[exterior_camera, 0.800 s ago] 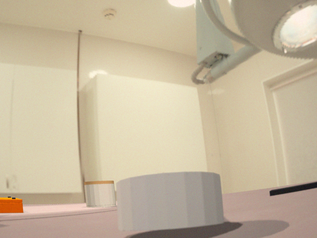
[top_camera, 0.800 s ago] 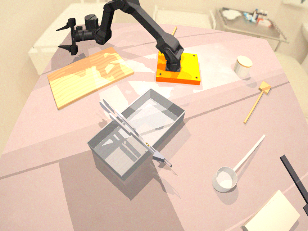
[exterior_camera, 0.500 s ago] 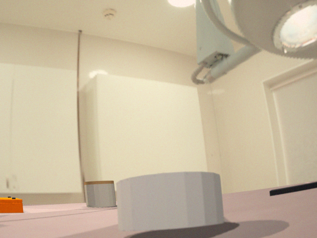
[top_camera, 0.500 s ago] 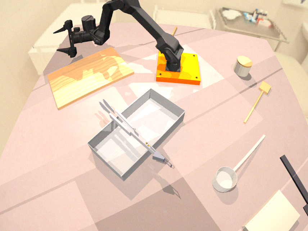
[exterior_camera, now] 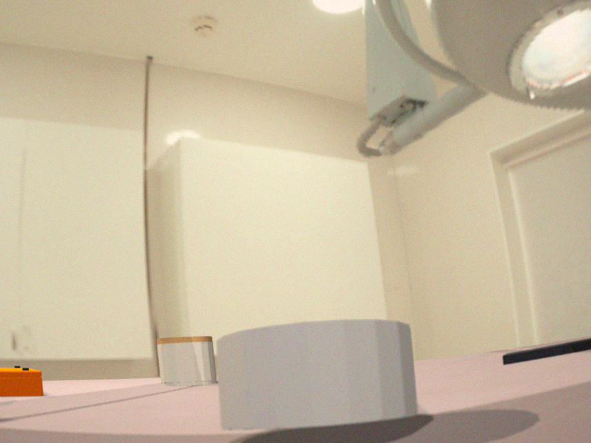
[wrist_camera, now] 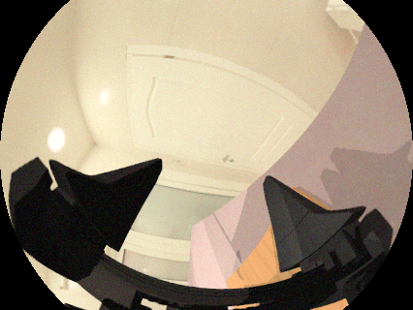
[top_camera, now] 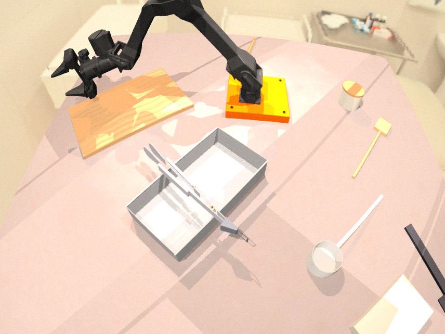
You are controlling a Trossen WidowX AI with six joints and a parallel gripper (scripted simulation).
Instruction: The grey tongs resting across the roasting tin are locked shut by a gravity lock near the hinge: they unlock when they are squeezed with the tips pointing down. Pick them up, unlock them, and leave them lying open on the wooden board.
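The grey roasting tin is 490 mm to the left of my gripper tip, 260 mm ahead of it and 80 mm below it. Round my gripper tip: wooden board: 220 mm to the left, 100 mm below, 20 mm behind; then lidded jar: 940 mm to the left, 150 mm behind, 80 mm below; then yellow lock piece: 530 mm to the left, 320 mm ahead, 40 mm below.
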